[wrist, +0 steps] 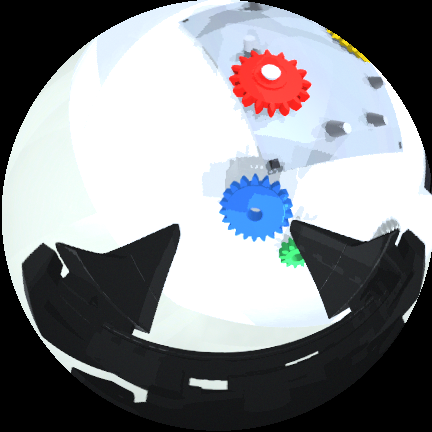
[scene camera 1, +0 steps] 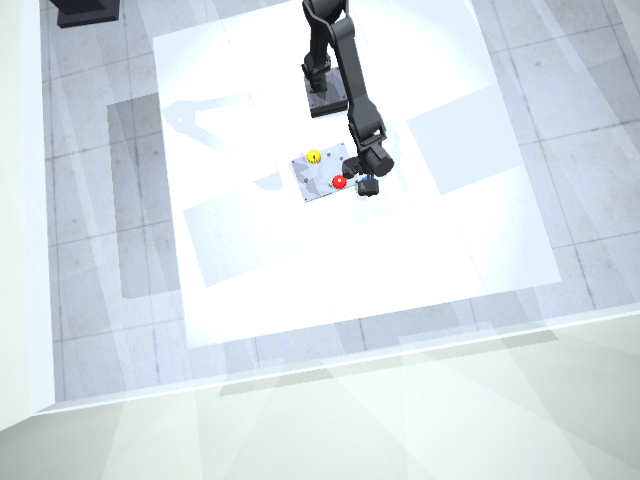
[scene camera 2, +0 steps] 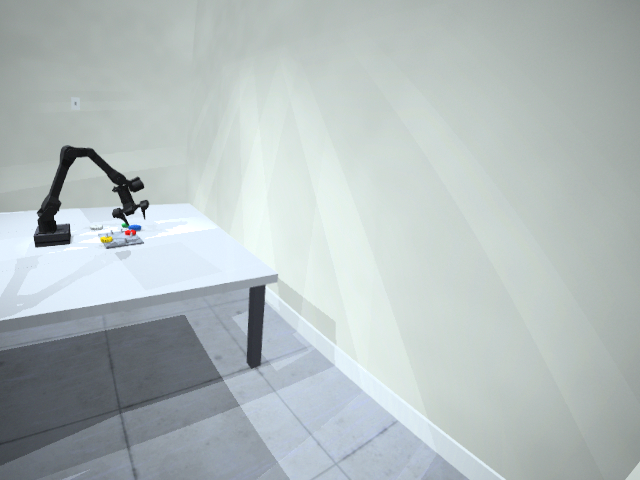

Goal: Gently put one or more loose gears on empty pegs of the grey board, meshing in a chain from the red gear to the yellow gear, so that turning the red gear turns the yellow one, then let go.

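Seen in the pictures: gripper, between the fingertips: [wrist: 236, 227] [scene camera 2: 136, 222]; arm's base, origin of its link: [scene camera 1: 318, 84] [scene camera 2: 47, 231].
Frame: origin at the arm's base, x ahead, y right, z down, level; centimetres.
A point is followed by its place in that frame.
Note:
The grey board [scene camera 1: 320, 174] @(x 32.4, y 1.1, z 4.8 cm) [scene camera 2: 116, 244] @(x 30.2, y 8.9, z 4.8 cm) [wrist: 310, 145] @(x 33.4, y -10.4, z 4.8 cm) lies flat. The red gear [scene camera 1: 338, 185] @(x 37.6, y -5.3, z 3.4 cm) [scene camera 2: 130, 232] @(x 36.1, y -3.8, z 3.3 cm) [wrist: 289, 91] @(x 35.0, y -6.9, z 3.3 cm) and yellow gear [scene camera 1: 309, 157] @(x 26.3, y 4.7, z 3.2 cm) [scene camera 2: 106, 239] @(x 25.6, y 5.1, z 3.5 cm) [wrist: 349, 46] sit on its pegs, apart. Empty pegs [wrist: 335, 128] [scene camera 1: 328, 154] stand on it. A loose blue gear [scene camera 1: 368, 178] [scene camera 2: 134, 227] @(x 37.7, y -13.9, z 3.9 cm) [wrist: 272, 217] @(x 36.2, y -16.3, z 3.9 cm) lies flat just off a board corner. A smaller green gear [scene camera 2: 124, 225] @(x 32.4, y -19.7, z 4.3 cm) [wrist: 289, 254] @(x 33.8, y -20.9, z 3.9 cm) lies beside it, partly hidden by a finger in the wrist view. My gripper [scene camera 1: 360, 178] @(x 39.0, y -16.1, z 1.9 cm) [scene camera 2: 135, 221] @(x 39.0, y -16.1, z 1.9 cm) [wrist: 236, 227] @(x 39.0, y -16.1, z 1.9 cm) is wide open and empty, above the blue gear's area.
A loose white gear [scene camera 2: 96, 227] @(x 18.6, y -17.1, z 4.1 cm) [wrist: 389, 226] @(x 19.5, y -17.3, z 4.7 cm) lies on the white table [scene camera 1: 268, 310] @(x 80.9, y 22.0, z 5.6 cm) [scene camera 2: 206, 263] @(x 67.1, y 36.1, z 5.6 cm), farther off past the green gear and partly hidden by the finger in the wrist view. The arm's base [scene camera 1: 329, 105] @(x 8.4, y -3.7, z 0.6 cm) [scene camera 2: 52, 235] @(x 2.9, y 4.4, z 0.7 cm) stands near the board.

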